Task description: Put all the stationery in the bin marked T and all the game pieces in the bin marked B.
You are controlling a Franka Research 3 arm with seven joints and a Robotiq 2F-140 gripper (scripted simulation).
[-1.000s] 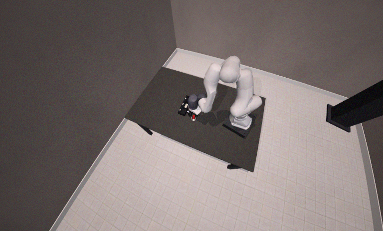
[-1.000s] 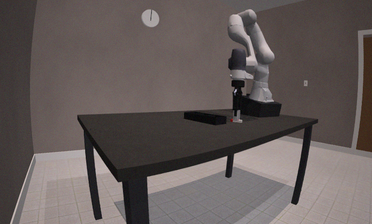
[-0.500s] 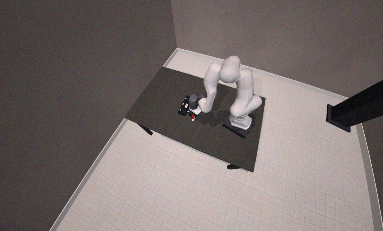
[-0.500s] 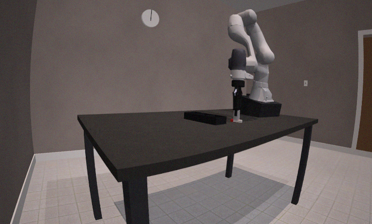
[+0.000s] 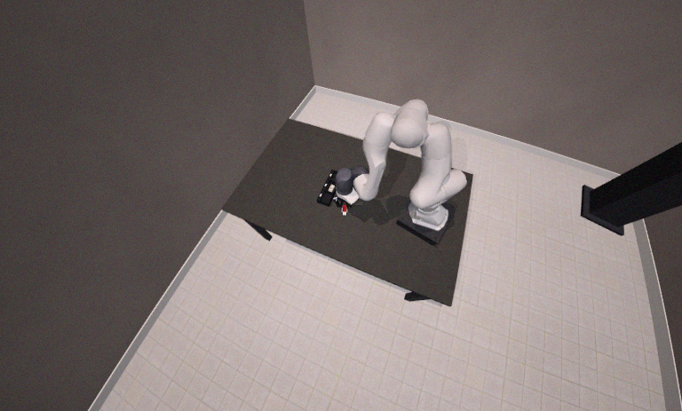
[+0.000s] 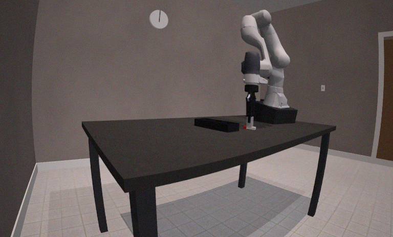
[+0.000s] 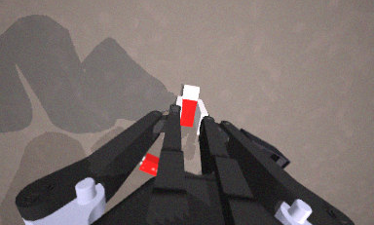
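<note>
Now: hand 170 mm short of the black bin row, 90 mm to the left of it and 20 mm above it. The rest, counted from my hand: red-and-white eraser 10 mm to the left, 30 mm below; then pink block 80 mm ahead, 200 mm to the right, 30 mm below.
</note>
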